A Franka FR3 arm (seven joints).
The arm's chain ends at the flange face. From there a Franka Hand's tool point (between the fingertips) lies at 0.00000 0.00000 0.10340 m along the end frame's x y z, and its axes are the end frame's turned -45 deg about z.
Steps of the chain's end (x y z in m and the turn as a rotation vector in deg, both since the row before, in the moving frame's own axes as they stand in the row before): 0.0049 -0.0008 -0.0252 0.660 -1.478 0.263; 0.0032 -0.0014 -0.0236 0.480 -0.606 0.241; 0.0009 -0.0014 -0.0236 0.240 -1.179 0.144; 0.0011 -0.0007 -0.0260 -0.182 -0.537 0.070; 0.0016 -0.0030 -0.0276 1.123 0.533 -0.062
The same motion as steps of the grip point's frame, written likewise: 0.0030 0.0002 -0.0252 1.512 -0.578 0.263; 0.0031 -0.0001 -0.0236 0.768 -0.089 0.241; 0.0004 -0.0022 -0.0236 1.003 -0.664 0.144; 0.0004 -0.0002 -0.0260 0.251 -0.508 0.070; 0.0054 -0.0017 -0.0276 0.417 1.171 -0.062
